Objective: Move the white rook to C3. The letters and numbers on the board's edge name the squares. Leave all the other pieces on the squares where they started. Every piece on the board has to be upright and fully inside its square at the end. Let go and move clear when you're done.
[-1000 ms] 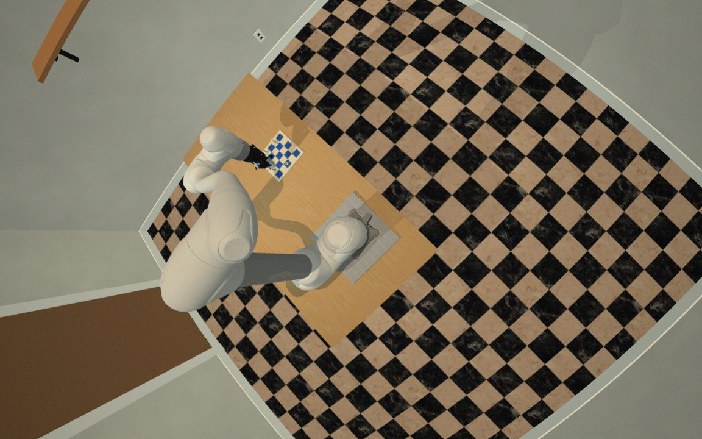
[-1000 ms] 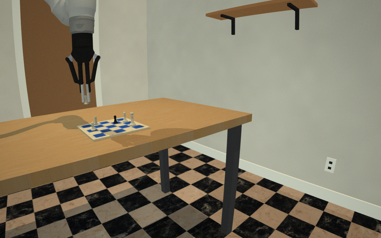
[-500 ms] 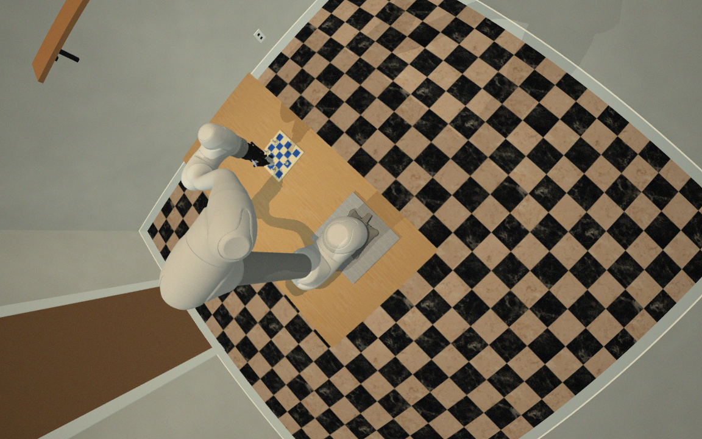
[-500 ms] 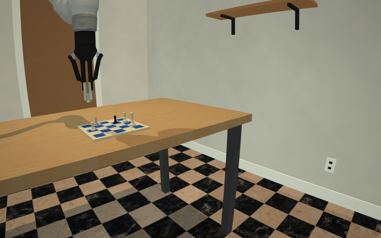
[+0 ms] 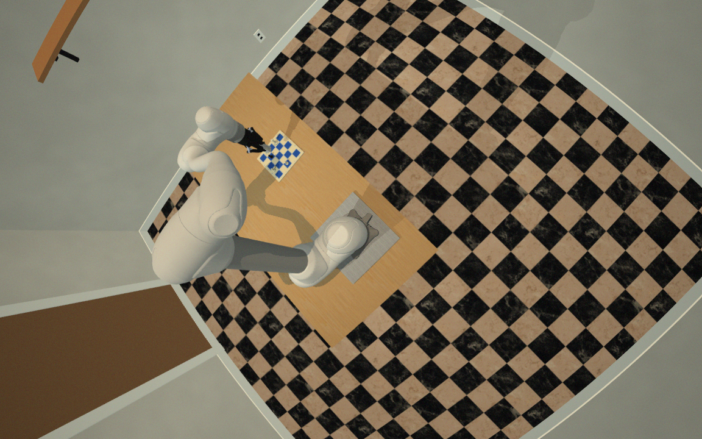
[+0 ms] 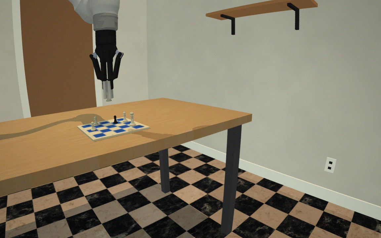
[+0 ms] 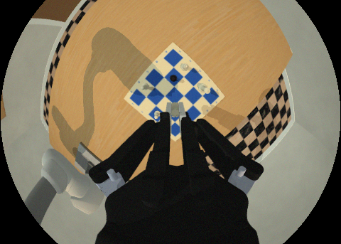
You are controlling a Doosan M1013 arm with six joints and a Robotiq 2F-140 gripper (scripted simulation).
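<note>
My hand is 15 cm above the chessboard. The rest, counted from my hand: black pawn: 4 cm ahead, 4 cm to the left, 13 cm below; tall white piece: 7 cm ahead, 4 cm to the right, 12 cm below; white rook: 3 cm below.
</note>
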